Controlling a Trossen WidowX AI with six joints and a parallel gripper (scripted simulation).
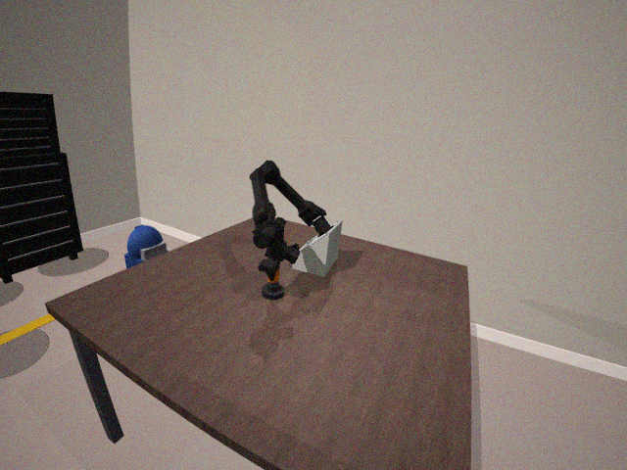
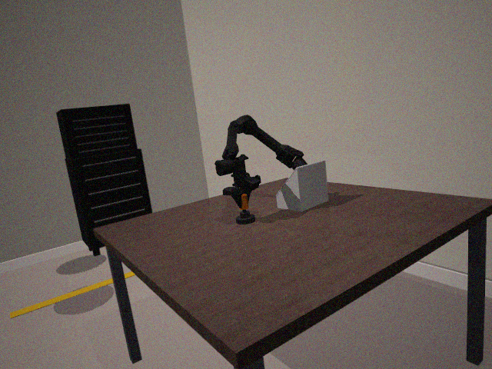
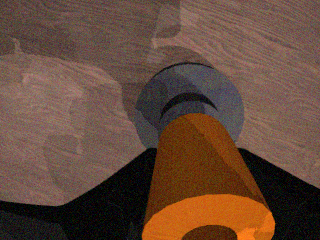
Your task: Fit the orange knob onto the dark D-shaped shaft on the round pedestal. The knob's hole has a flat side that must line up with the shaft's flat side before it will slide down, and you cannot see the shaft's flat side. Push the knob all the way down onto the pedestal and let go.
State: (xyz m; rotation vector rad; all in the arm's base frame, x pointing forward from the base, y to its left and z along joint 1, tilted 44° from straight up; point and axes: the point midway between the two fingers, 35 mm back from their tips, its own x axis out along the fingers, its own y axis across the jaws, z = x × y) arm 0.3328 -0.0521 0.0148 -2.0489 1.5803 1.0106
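My gripper tip is 2 cm below the orange knob. Round my gripper tip: round dark pedestal 4 cm below.
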